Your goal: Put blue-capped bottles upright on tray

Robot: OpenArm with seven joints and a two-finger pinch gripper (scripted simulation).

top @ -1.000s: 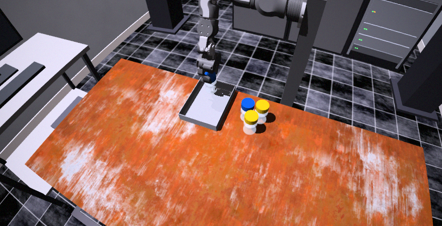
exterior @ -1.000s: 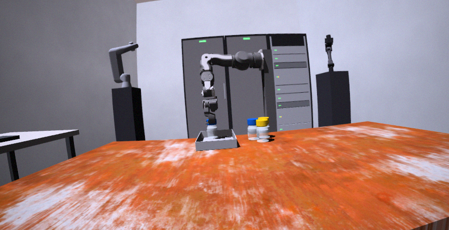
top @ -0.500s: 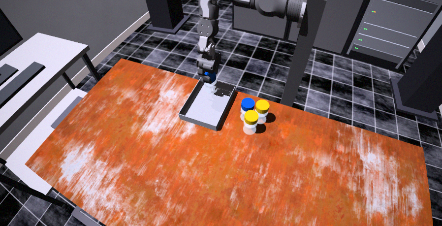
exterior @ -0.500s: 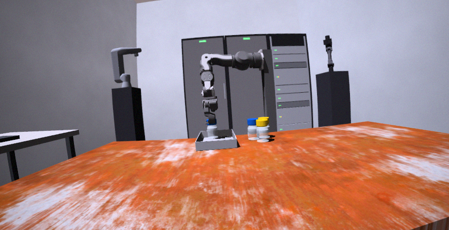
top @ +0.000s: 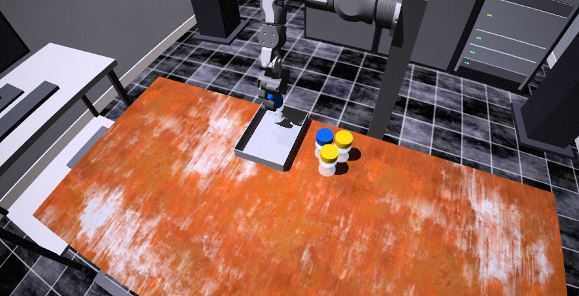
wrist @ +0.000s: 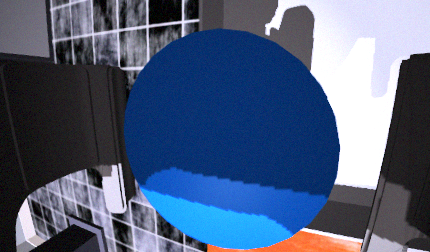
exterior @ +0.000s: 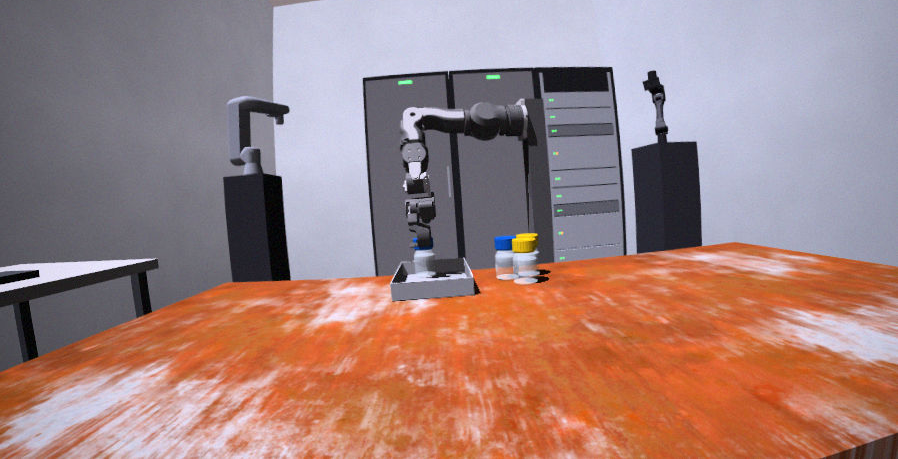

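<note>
My hand is 9 cm short of the grey tray, 8 cm above it and 3 cm to the right of it.
</note>
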